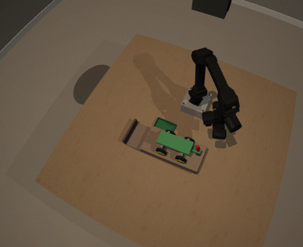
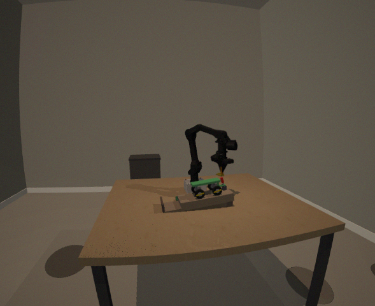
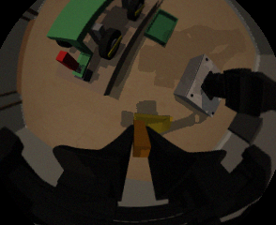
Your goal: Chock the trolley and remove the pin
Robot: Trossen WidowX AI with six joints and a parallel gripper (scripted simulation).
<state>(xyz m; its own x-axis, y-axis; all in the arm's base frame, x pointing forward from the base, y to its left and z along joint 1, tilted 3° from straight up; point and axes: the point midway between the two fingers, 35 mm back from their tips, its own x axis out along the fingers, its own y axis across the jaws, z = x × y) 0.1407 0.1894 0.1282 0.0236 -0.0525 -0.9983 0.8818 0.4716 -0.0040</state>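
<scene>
My gripper tip is 180 mm short of the trolley, 120 mm to the left of it and 60 mm above it. Round my gripper tip: red-headed stop pin (140 mm ahead, 10 mm to the right, 40 mm below); then ramp (180 mm ahead, 130 mm to the right, 130 mm below); then yellow chock (20 mm behind, 10 mm to the right, 10 mm below).
</scene>
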